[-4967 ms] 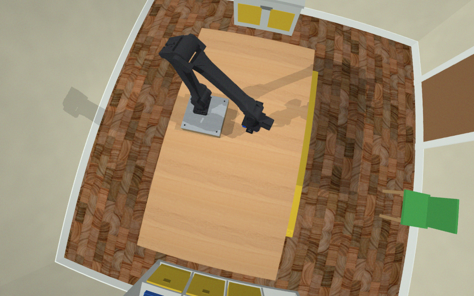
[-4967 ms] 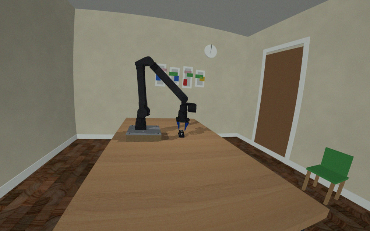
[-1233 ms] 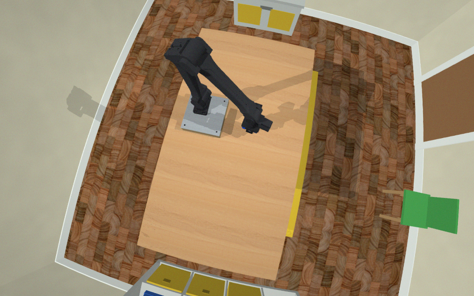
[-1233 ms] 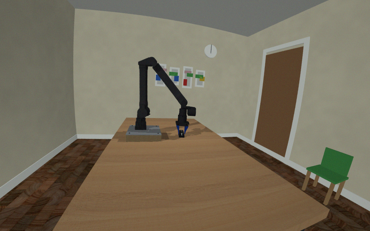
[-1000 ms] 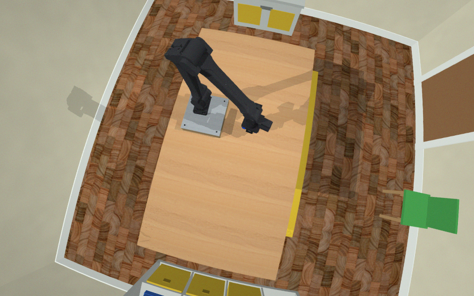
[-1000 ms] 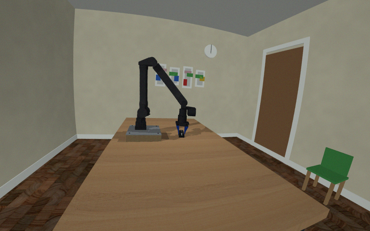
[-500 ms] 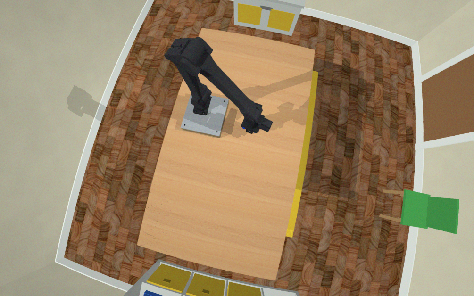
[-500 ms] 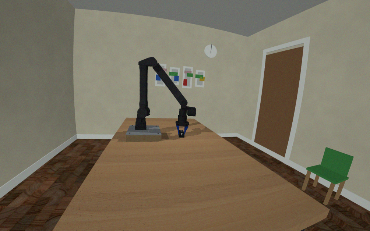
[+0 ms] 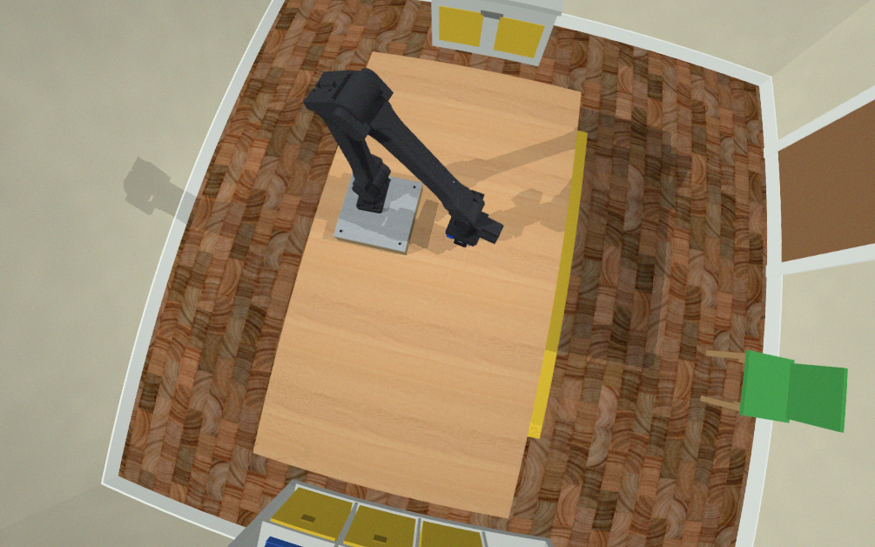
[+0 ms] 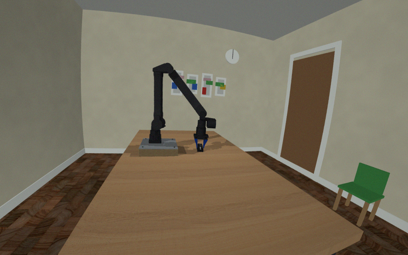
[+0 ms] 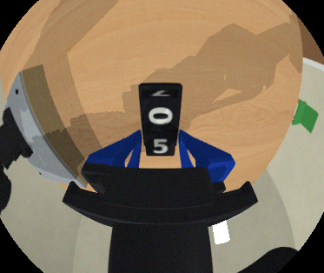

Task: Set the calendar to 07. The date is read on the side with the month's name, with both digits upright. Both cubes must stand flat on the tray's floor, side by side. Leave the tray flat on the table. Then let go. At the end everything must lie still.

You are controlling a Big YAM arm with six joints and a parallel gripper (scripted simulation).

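Now: the black tray 20 mm to the left of my hand and 20 mm below it. Round my hand: black cube 30 mm to the left, 10 mm ahead.
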